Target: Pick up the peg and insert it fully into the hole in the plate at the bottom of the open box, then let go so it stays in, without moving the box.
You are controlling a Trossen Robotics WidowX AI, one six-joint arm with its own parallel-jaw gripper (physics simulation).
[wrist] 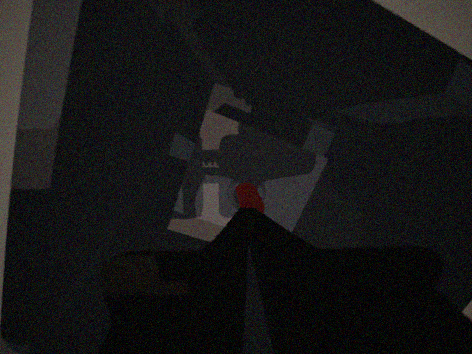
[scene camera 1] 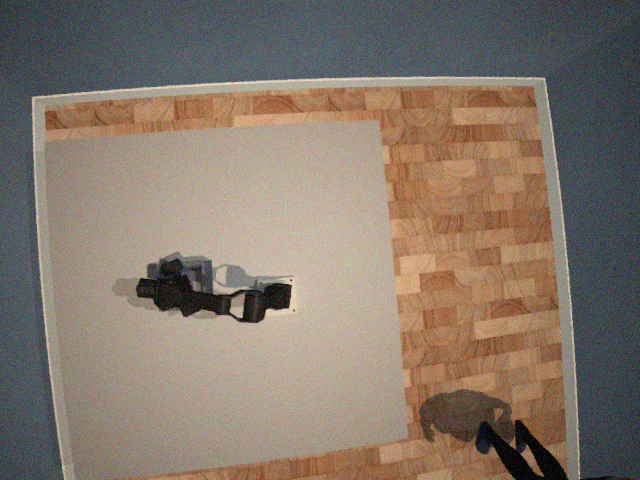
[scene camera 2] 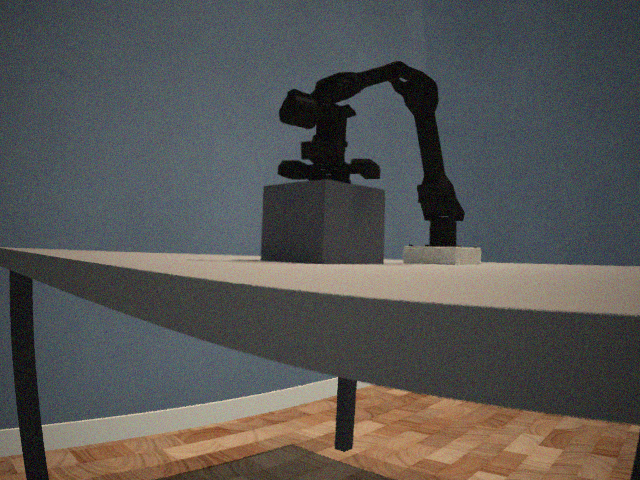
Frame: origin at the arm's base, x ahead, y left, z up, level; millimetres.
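Seen in the pictures: gripper, fingertip midpoint: (wrist: 246, 215); arm's base, origin of the base link: (scene camera 1: 282, 293) (scene camera 2: 443, 247).
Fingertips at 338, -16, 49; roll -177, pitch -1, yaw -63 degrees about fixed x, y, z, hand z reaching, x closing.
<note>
Pixels of each thing's top centre, then the offset from my fingertips to it, as dx, dy, dz. Level surfaces: height alone.
- open grey box, middle of its top: (wrist: 271, 279) (scene camera 2: 324, 187) (scene camera 1: 181, 286) +3, -2, +51
- red peg, middle of its top: (wrist: 252, 209) +5, -1, +1
- plate, middle of its top: (wrist: 246, 196) (scene camera 1: 187, 284) +3, -2, -26
- table, its level: dz -87
The open grey box (scene camera 1: 207, 271) (scene camera 2: 323, 222) stands on the table, partly under the arm in scene camera 1. My gripper (wrist: 246, 215) points down into it, its fingers shut on the red peg (wrist: 248, 195). A short red part shows just beyond the fingertips in the wrist view. Under it lies the plate (wrist: 295, 202), partly lit and crossed by shadows. A faint round outline shows around the peg there; how deep the peg sits in the hole is hidden. The box walls hide the fingertips and the peg in scene camera 2.
The arm's pale base plate (scene camera 1: 293, 302) (scene camera 2: 439, 255) stands beside the box on the table (scene camera 1: 310, 387) (scene camera 2: 542, 289), and the arm arches from it over the box wall. Dark inner walls surround the gripper closely. A person's legs (scene camera 1: 522, 454) show beyond the table at the lower right.
</note>
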